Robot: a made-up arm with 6 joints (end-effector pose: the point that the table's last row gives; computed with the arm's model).
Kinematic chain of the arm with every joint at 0, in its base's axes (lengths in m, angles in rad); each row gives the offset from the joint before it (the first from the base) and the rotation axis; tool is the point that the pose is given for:
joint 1: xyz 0 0 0.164 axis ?
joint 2: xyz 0 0.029 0 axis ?
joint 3: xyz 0 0 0.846 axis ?
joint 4: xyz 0 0 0.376 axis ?
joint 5: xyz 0 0 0 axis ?
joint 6: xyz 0 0 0.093 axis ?
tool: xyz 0 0 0
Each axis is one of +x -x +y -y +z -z.
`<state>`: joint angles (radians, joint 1 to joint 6).
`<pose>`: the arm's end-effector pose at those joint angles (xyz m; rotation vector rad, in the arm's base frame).
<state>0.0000 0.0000 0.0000 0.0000 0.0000 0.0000</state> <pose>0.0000 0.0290 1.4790 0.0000 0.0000 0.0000</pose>
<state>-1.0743 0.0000 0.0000 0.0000 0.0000 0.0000</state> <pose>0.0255 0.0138 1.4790 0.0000 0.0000 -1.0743</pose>
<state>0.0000 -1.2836 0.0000 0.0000 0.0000 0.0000</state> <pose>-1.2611 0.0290 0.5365 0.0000 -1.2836 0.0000</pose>
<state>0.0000 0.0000 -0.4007 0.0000 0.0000 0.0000</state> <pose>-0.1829 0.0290 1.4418 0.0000 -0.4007 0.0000</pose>
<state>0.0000 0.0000 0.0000 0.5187 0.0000 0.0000</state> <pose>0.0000 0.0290 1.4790 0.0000 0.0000 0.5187</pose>
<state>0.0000 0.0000 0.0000 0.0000 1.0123 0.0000</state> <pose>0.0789 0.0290 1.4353 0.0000 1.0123 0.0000</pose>
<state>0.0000 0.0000 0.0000 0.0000 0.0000 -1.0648</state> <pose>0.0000 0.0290 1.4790 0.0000 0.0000 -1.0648</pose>
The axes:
joint 1: +z
joint 2: +y
joint 3: +y
joint 4: +z
joint 5: +y
joint 6: +z

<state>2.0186 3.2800 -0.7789 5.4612 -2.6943 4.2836</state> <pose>-0.0873 0.0466 -0.8918 0.3461 -0.3088 0.7231</pose>
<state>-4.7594 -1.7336 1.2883 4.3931 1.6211 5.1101</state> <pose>0.0111 -1.0227 0.3494 -0.3862 1.7752 -0.7654</pose>
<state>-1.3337 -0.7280 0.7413 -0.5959 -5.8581 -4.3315</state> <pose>-0.1161 0.5121 1.2558 0.4093 -0.1508 0.0201</pose>
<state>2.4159 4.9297 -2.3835 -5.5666 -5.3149 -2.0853</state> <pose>0.4212 -0.4798 -0.0409 2.4225 1.0694 -0.5976</pose>
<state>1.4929 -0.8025 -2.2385 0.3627 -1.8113 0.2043</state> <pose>-0.0405 -0.5584 0.3914 -0.7052 1.3400 1.0651</pose>
